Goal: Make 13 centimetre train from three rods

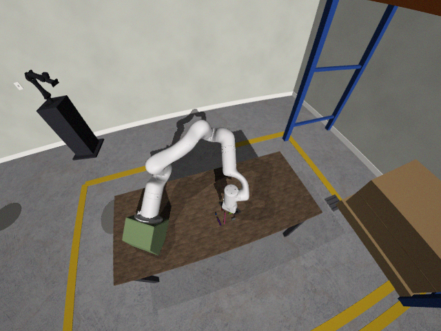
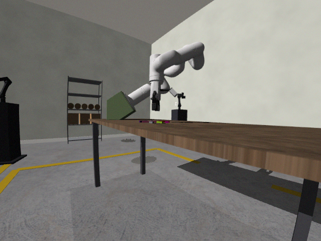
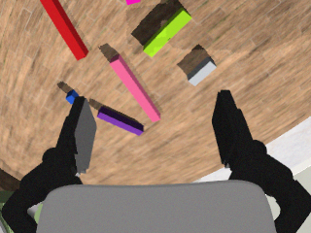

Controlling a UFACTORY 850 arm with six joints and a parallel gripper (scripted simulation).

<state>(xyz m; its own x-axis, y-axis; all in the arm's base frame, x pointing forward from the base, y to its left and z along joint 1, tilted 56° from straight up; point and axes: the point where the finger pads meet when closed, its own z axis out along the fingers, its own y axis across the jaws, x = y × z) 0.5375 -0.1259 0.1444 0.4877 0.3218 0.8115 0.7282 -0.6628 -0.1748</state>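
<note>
My hand is 100 mm past the blue rod, 70 mm above it and 20 mm to the right of it. From my hand the other things lie so: lime rod 70 mm below, 30 mm ahead, 10 mm to the left; pink rod 70 mm below, 40 mm behind, 20 mm to the right; grey rod 70 mm below, 40 mm to the right, 30 mm ahead.
</note>
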